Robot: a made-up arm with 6 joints.
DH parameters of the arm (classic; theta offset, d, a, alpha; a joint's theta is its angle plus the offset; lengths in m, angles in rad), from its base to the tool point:
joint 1: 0 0.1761 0 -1.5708
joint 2: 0.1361 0 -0.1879 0
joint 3: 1.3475 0 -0.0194 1.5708
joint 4: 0 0.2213 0 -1.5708
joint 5: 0 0 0.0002 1.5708
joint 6: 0 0.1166 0 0
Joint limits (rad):
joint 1: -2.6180..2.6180
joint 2: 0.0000..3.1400
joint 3: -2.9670..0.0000
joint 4: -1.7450..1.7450
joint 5: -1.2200..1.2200
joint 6: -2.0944..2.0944
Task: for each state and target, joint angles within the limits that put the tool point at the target. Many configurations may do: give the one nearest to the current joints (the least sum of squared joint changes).
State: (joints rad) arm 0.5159 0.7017 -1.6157 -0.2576 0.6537 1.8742
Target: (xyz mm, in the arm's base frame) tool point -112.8 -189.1 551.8
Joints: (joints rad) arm 0.9032 0.1957 -1.9522 -0.4132 0.6525 1.8742
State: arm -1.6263 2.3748 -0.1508 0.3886 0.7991 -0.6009
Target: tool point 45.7 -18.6 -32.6
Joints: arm -1.4981 2.6426 -0.5930 0.6648 0.6605 -0.6009
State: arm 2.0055 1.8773 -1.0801 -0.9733 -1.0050 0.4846
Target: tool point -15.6 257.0 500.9
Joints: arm 1.3786 1.3567 -1.4233 -0.7030 -1.0262 0.4846
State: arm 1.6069 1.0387 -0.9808 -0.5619 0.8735 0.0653
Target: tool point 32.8 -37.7 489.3
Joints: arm 1.4255 0.1584 -1.3509 -0.4143 0.9386 0.0653
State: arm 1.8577 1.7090 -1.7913 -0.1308 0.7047 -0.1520
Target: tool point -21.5 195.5 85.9
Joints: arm 1.7505 1.8806 -0.9443 -0.1312 1.1282 -0.1520
